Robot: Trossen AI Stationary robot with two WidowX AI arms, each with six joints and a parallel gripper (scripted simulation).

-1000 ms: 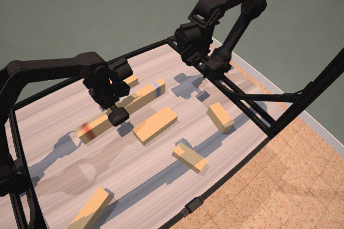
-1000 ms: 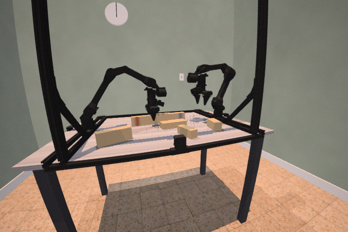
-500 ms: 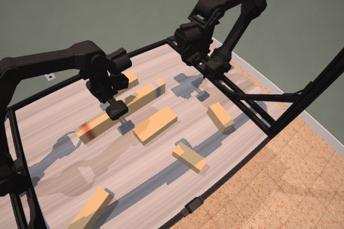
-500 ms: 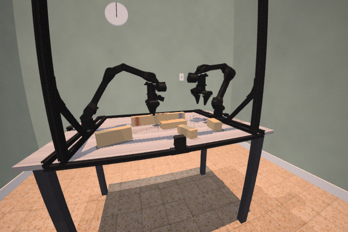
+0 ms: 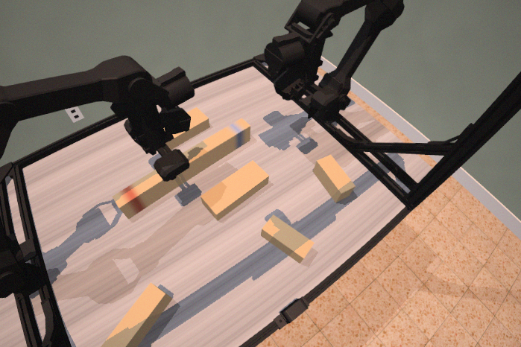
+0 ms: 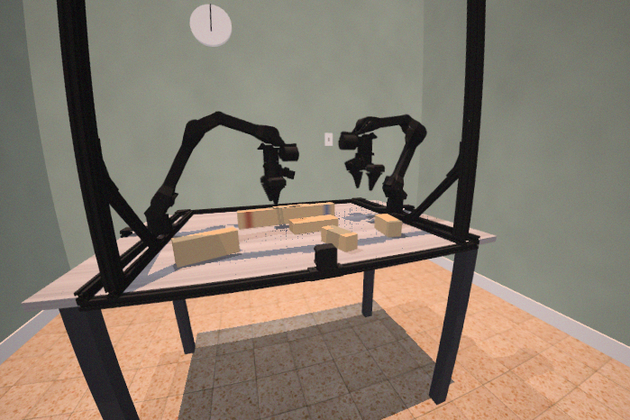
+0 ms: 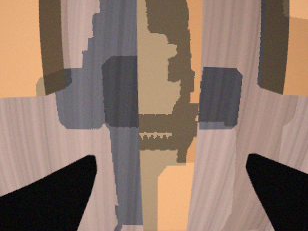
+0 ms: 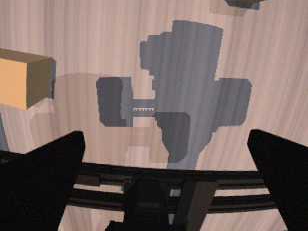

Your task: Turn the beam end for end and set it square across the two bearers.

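Now: the beam 30 cm to the left of my right hand, 13 cm below it and 6 cm ahead of it.
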